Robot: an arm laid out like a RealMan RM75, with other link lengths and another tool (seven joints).
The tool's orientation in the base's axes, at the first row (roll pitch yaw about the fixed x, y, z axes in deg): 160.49 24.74 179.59
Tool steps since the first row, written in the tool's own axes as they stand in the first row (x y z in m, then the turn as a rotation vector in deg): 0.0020 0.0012 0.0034 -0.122 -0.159 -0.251; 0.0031 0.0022 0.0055 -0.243 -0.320 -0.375; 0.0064 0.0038 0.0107 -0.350 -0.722 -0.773; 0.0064 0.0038 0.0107 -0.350 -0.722 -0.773; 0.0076 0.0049 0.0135 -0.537 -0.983 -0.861; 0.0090 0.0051 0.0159 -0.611 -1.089 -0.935; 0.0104 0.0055 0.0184 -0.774 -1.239 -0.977; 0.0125 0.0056 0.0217 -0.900 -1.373 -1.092; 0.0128 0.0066 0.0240 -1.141 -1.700 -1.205; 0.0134 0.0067 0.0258 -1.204 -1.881 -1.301
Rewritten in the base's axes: -0.0006 0.0023 -0.0034 0.032 -0.234 0.218; -0.0009 0.0039 -0.0053 0.114 -0.428 0.326; -0.0021 0.0072 -0.0107 0.107 -0.939 0.589; -0.0021 0.0072 -0.0107 0.107 -0.939 0.589; -0.0022 0.0091 -0.0133 0.277 -1.216 0.664; -0.0025 0.0101 -0.0158 0.329 -1.341 0.726; -0.0029 0.0114 -0.0184 0.480 -1.498 0.784; -0.0035 0.0126 -0.0221 0.567 -1.663 0.895; -0.0030 0.0143 -0.0239 0.784 -2.010 0.993; -0.0028 0.0150 -0.0257 0.827 -2.213 1.047
